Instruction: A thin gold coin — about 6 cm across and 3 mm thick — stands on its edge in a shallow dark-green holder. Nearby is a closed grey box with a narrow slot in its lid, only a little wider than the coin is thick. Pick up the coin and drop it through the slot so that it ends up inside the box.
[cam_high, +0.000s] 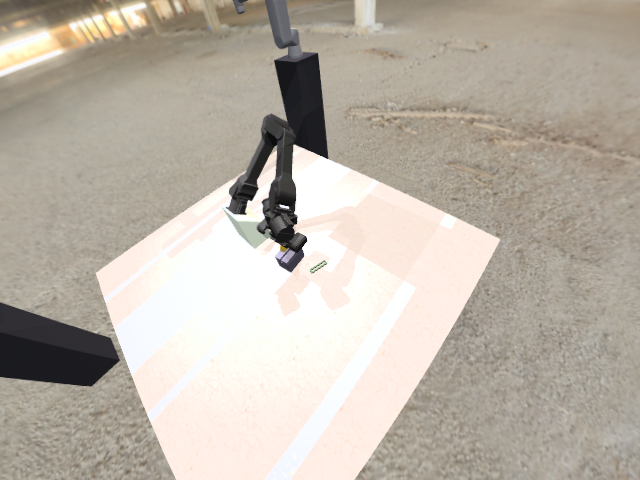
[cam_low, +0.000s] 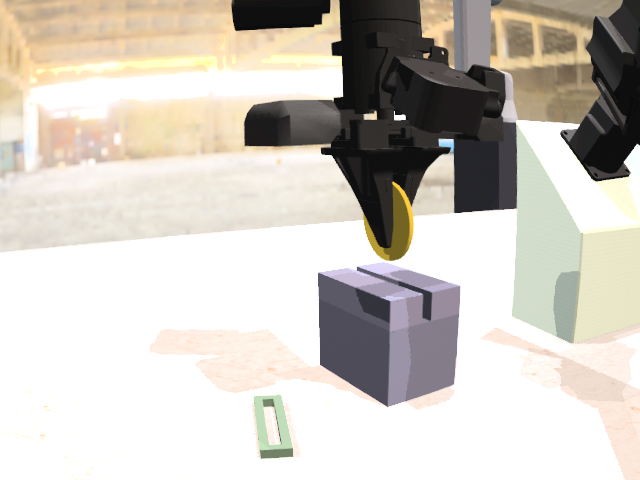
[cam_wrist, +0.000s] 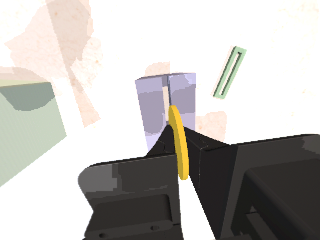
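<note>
My gripper tip is 2 cm below the gold coin.
</note>
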